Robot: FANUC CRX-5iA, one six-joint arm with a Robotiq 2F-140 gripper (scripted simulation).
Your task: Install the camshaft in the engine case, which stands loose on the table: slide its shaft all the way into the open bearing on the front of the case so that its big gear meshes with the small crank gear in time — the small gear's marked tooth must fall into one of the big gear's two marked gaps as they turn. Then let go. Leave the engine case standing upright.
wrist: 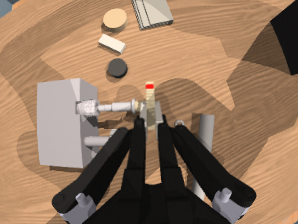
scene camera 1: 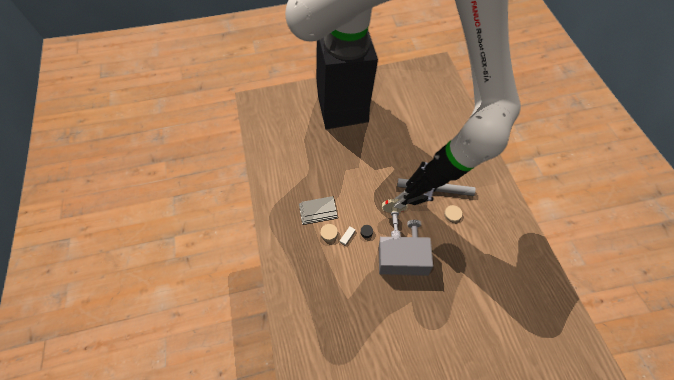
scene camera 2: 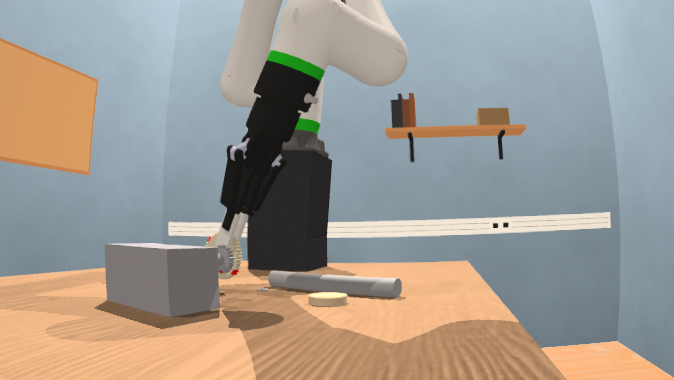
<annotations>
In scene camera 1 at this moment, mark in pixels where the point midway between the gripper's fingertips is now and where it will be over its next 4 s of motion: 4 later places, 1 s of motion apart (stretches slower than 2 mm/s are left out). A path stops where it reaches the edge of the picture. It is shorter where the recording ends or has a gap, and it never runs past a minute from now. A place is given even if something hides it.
My gripper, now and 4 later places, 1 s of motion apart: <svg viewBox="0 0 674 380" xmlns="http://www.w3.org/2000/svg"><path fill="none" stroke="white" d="M397 204L397 207L397 209L397 212L397 217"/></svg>
</annotations>
